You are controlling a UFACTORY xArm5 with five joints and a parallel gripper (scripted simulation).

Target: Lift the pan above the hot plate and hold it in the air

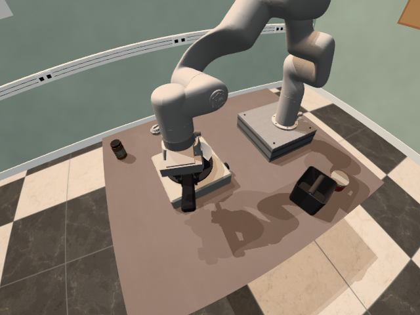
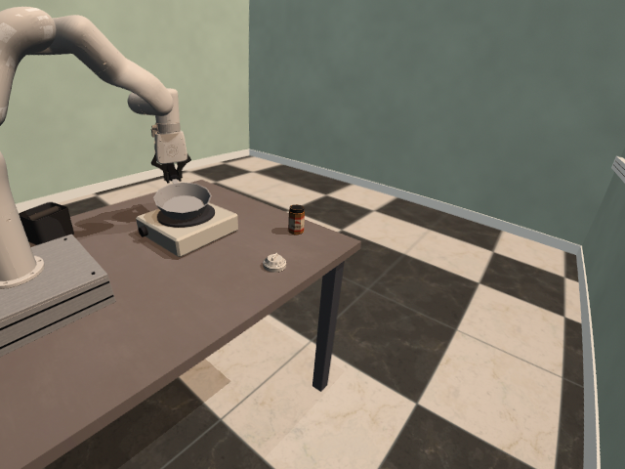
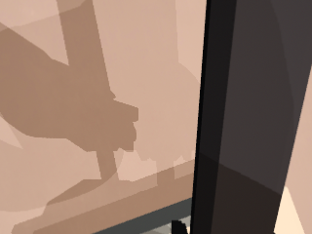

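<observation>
Now: the pan 2 cm behind my hand, 7 cm to the right of it and 3 cm below it. From my hand the other things lie so: cream hot plate 6 cm behind, 13 cm to the right, 13 cm below; white round thing 2 cm ahead, 47 cm to the right, 15 cm below.
</observation>
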